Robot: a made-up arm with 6 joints. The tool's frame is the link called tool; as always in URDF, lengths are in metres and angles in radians.
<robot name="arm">
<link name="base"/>
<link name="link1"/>
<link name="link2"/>
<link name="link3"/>
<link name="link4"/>
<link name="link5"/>
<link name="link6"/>
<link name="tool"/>
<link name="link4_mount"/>
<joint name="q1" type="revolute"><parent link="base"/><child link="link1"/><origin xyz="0 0 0.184"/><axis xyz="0 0 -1"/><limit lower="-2.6" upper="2.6"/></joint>
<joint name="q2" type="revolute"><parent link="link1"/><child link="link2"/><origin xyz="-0.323 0.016 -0.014"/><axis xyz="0 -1 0"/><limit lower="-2.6" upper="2.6"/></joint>
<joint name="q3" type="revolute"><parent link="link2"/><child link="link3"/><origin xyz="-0.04 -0.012 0.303"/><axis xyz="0 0 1"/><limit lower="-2.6" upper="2.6"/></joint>
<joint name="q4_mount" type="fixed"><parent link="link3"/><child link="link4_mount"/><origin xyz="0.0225 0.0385 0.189"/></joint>
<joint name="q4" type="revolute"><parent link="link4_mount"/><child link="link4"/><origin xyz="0.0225 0.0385 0.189"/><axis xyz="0 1 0"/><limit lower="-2.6" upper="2.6"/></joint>
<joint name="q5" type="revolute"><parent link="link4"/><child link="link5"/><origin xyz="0.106 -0.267 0.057"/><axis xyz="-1 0 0"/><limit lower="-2.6" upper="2.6"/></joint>
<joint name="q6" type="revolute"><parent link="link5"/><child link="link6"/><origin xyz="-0.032 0.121 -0.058"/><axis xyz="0 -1 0"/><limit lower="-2.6" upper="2.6"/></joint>
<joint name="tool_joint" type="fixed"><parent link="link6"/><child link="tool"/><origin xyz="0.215 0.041 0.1"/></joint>
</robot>
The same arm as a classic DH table. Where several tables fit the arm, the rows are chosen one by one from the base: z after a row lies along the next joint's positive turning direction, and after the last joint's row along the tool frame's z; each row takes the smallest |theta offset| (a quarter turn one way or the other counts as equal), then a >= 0, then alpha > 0; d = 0 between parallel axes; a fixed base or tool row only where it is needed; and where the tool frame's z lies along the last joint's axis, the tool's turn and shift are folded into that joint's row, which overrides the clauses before.
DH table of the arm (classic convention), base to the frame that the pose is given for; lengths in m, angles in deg. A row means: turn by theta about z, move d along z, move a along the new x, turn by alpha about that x. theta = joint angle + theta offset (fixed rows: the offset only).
base (fixed): d 0; theta_offset 0; a 0; alpha 180
q1: d -0.17; theta_offset 0; a -0.323; alpha -90
q2: d -0.004; theta_offset 0; a -0.04; alpha -90
q3: d 0.681; theta_offset 0; a 0.045; alpha -90
q4: d -0.19; theta_offset -90; a 0.057; alpha 90
q5: d -0.074; theta_offset 0; a -0.058; alpha 90
q6: d -0.162; theta_offset -90; a 0.215; alpha -90
tool (fixed): d 0.1; theta_offset 0; a 0; alpha 0
Joint limits (deg, base to tool): -148.97..148.97 -148.97..148.97 -148.97..148.97 -148.97..148.97 -148.97..148.97 -148.97..148.97

